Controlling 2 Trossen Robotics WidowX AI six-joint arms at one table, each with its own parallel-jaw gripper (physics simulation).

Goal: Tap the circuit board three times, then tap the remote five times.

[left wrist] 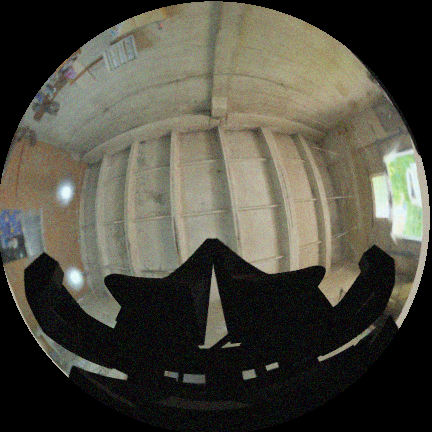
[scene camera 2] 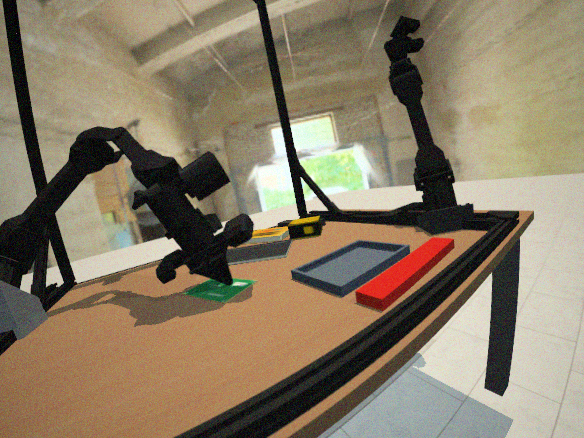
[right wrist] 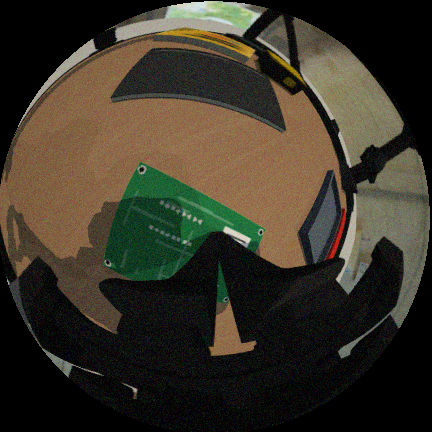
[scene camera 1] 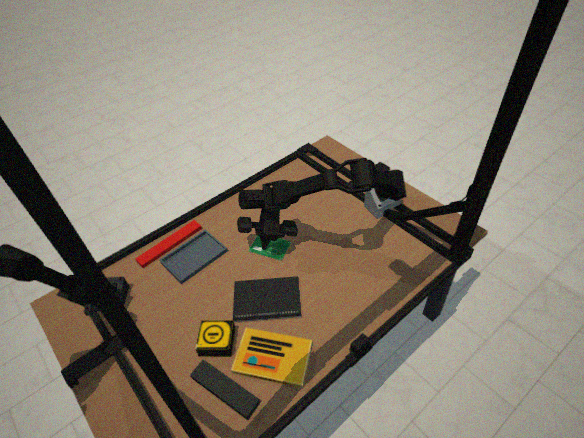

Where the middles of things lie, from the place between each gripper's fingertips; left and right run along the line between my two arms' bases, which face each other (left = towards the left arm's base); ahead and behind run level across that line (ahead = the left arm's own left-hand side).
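From my left hand, the black remote [scene camera 1: 239, 399] is 70 cm below, 52 cm to the right and 9 cm behind, and the red bar [scene camera 2: 382, 291] is 71 cm below, 49 cm to the right and 45 cm ahead.
As for my right hand, it's 28 cm to the right of the red bar and 15 cm short of it. The black remote is 1 cm above that right hand, 39 cm behind it and 24 cm to the left of it. Going by its middle, the remote is nearer to my right hand than to my left hand.
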